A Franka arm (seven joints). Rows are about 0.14 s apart.
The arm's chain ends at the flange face. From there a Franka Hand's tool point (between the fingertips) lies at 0.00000 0.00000 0.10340 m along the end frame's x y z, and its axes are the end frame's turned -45 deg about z.
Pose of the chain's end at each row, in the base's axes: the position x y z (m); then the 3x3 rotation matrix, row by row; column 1 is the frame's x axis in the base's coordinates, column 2 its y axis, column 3 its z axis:
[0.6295 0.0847 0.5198], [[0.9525 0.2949 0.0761], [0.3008 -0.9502 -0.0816], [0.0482 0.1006 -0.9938]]
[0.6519 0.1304 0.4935], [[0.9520 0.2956 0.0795], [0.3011 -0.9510 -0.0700], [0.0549 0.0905 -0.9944]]
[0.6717 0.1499 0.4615], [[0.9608 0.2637 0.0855], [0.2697 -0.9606 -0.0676], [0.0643 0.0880 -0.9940]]
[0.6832 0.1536 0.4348], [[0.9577 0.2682 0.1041], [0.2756 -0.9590 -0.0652], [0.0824 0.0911 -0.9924]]
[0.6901 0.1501 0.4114], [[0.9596 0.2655 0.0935], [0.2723 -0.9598 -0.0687], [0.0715 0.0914 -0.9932]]
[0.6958 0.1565 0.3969], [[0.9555 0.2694 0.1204], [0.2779 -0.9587 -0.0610], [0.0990 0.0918 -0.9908]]
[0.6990 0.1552 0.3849], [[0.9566 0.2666 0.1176], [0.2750 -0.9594 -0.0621], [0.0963 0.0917 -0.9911]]
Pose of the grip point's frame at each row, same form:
[0.6374 0.0763 0.4170], [[0.4650 0.8820 0.0761], [0.8846 -0.4592 -0.0816], [-0.0371 0.1052 -0.9938]]
[0.6601 0.1232 0.3907], [[0.4641 0.8822 0.0795], [0.8854 -0.4595 -0.0700], [-0.0252 0.1028 -0.9944]]
[0.6805 0.1429 0.3587], [[0.4929 0.8659 0.0855], [0.8700 -0.4885 -0.0676], [-0.0168 0.1077 -0.9940]]
[0.6940 0.1469 0.3322], [[0.4876 0.8668 0.1041], [0.8730 -0.4832 -0.0652], [-0.0062 0.1227 -0.9924]]
[0.6998 0.1430 0.3087], [[0.4908 0.8663 0.0935], [0.8712 -0.4861 -0.0687], [-0.0141 0.1152 -0.9932]]
[0.7082 0.1502 0.2945], [[0.4851 0.8661 0.1204], [0.8744 -0.4814 -0.0610], [0.0051 0.1349 -0.9908]]
[0.7112 0.1488 0.2824], [[0.4879 0.8649 0.1176], [0.8729 -0.4839 -0.0621], [0.0033 0.1329 -0.9911]]

